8 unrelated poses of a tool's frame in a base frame.
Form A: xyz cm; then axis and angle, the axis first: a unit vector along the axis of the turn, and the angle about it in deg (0 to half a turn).
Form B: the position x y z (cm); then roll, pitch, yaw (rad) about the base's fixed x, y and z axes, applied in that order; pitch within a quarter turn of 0, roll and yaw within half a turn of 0. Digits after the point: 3 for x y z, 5 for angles.
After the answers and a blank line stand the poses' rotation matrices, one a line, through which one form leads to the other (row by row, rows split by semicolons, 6 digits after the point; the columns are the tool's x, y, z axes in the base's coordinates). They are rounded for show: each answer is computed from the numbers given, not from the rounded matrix.
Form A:
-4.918 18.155 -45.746 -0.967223 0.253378 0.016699 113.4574
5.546 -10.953 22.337 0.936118 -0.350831 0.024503 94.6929
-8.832 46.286 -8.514 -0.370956 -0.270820 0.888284 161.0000
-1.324 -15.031 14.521 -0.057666 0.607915 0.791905 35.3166
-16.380 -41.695 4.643 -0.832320 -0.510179 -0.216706 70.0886
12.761 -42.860 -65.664 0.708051 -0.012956 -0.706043 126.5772
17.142 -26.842 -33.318 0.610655 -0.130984 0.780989 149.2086
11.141 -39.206 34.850 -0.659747 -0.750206 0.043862 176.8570
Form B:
-4.918 18.155 -45.746 -1.99465 0.25787 -0.34532
5.546 -10.953 22.337 1.65844 -0.38382 -0.36487
-8.832 46.286 -8.514 -0.78472 0.58585 2.52085
-1.324 -15.031 14.521 0.05926 0.36809 0.50493
-16.380 -41.695 4.643 -1.08849 -0.64178 0.09535
12.761 -42.860 -65.664 1.24097 0.90660 -1.23319
17.142 -26.842 -33.318 0.41903 -1.26516 2.15438
11.141 -39.206 34.850 -3.03947 0.01670 1.69979

0.909854 -0.357948 0.209857; -0.327310 -0.308311 0.893204; -0.255019 -0.881373 -0.397677
0.866198 -0.379710 -0.324841; -0.330868 0.051337 -0.942280; 0.374469 0.923680 -0.081165
-0.677799 -0.093746 -0.729246; 0.484648 -0.802828 -0.347252; -0.552906 -0.588795 0.589589
0.816582 -0.464247 0.343028; 0.451344 0.883980 0.121930; -0.359836 0.055258 0.931378
0.797393 0.483768 -0.360739; 0.076265 0.512206 0.855470; 0.598622 -0.709658 0.371535
0.204179 0.552351 -0.808220; -0.581631 -0.595637 -0.554005; -0.787411 0.583202 0.199648
-0.165803 -0.548496 0.819550; 0.251102 -0.827142 -0.502777; 0.953655 0.122429 0.274871
-0.128617 0.986744 -0.098965; 0.991554 0.126277 -0.029589; -0.016700 -0.101934 -0.994651

